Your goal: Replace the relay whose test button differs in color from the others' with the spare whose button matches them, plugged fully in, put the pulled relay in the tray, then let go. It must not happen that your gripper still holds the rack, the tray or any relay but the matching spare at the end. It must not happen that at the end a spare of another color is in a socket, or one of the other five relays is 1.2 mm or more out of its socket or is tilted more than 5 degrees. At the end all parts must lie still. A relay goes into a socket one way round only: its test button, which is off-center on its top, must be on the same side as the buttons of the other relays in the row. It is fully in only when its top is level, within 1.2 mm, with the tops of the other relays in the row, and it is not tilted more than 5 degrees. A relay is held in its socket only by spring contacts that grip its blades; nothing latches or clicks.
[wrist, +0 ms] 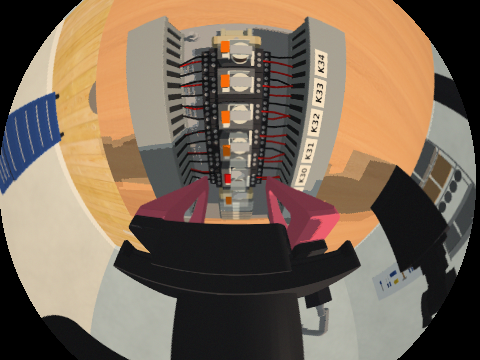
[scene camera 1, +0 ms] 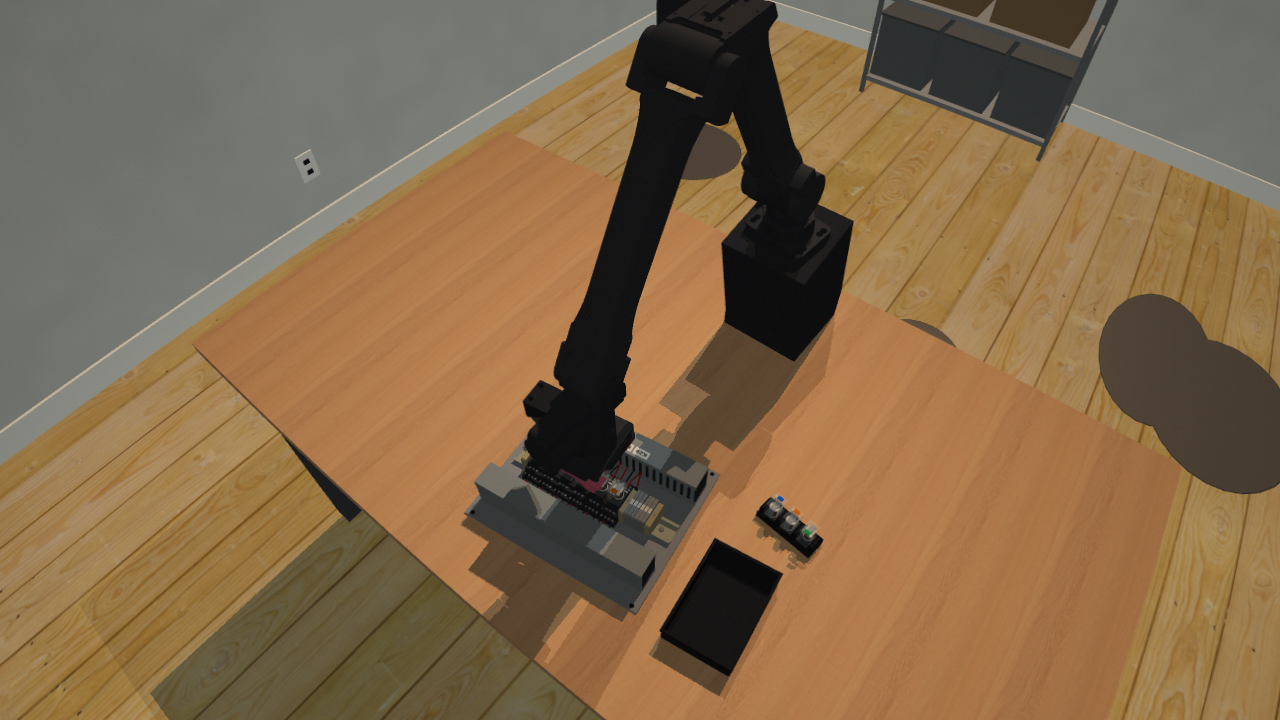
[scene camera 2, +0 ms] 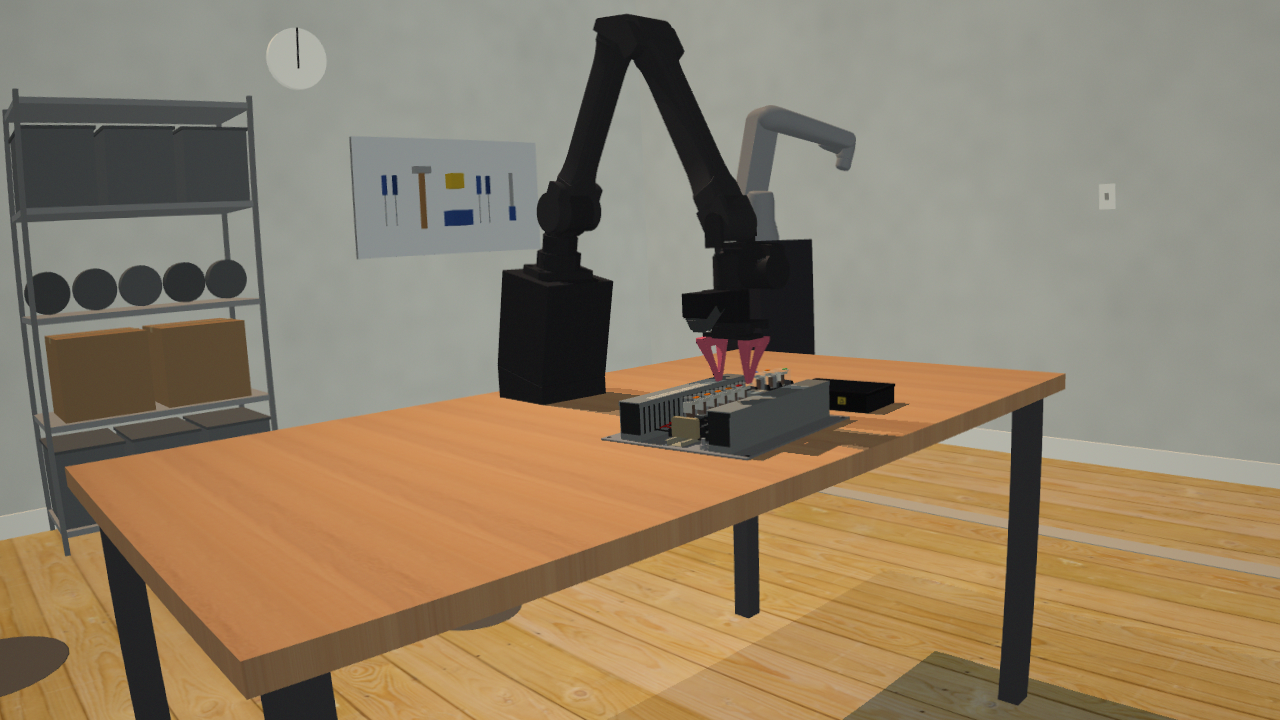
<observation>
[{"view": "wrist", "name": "my gripper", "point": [237, 181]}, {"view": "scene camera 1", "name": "my gripper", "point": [601, 476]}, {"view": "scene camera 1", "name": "black tray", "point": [720, 607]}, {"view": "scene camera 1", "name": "black spare holder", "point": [817, 542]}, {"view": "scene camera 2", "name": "my gripper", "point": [733, 382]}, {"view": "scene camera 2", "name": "black tray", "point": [844, 395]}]
</observation>
